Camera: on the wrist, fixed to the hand. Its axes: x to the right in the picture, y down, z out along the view.
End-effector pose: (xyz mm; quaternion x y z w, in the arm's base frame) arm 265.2 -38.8 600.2 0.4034 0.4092 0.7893 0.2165
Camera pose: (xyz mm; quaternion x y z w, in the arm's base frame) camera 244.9 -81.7 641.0 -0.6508 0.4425 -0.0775 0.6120
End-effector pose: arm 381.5 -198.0 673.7 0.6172 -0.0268 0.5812 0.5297
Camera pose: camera 328.5 -206.8 705.8 -0.1750 0.7530 -0.3041 0.5567
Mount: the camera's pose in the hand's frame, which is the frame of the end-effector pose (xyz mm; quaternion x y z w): 1.7 58.2 -22.9 0.0068 -0.3278 0.9447 0.0101
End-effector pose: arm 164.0 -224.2 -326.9 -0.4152 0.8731 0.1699 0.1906
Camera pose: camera 112.6 -201.0 -299.7 0.8776 0.3397 0.3119 0.1304
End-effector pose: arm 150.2 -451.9 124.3 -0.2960 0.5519 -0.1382 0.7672
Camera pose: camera 122.9 -413.9 82.7 0.4783 0.0328 0.8167 0.3212
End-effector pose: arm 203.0 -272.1 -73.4 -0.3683 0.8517 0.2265 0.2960
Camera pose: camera 150.0 -250.3 -48.2 0.8771 0.2610 0.3969 0.0707
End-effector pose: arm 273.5 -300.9 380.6 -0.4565 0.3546 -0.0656 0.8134
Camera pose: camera 247.5 -284.1 326.2 0.3144 0.1677 0.9149 0.1895
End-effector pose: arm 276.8 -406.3 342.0 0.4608 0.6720 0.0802 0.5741
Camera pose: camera 288.3 -362.7 385.4 0.6697 -0.6162 0.3875 0.1472
